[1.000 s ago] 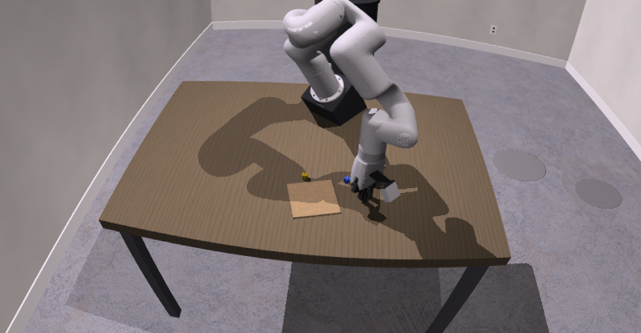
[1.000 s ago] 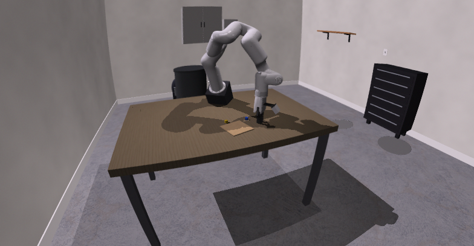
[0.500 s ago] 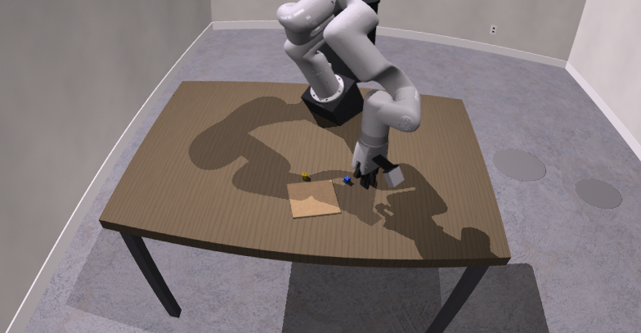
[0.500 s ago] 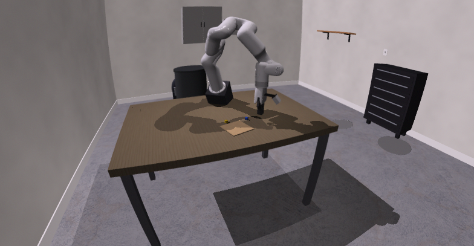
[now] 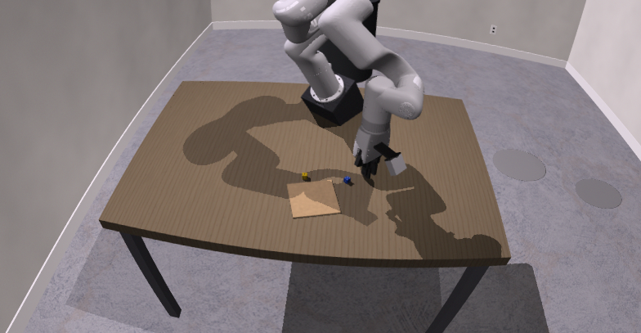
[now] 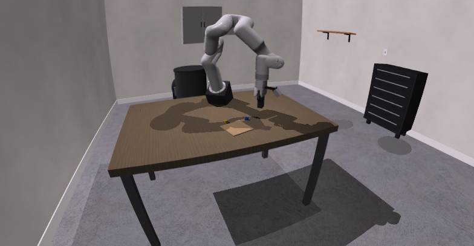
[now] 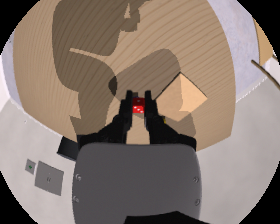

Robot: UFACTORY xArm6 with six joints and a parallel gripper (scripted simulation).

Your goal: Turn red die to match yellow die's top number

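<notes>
Right now the tan mat is 160 mm to the right of my hand and 120 mm below it. The rest, counted from my hand: red die: 10 mm behind, 10 mm below; yellow die: 90 mm behind, 180 mm to the right, 110 mm below; blue die: 70 mm behind, 50 mm to the right, 110 mm below.
</notes>
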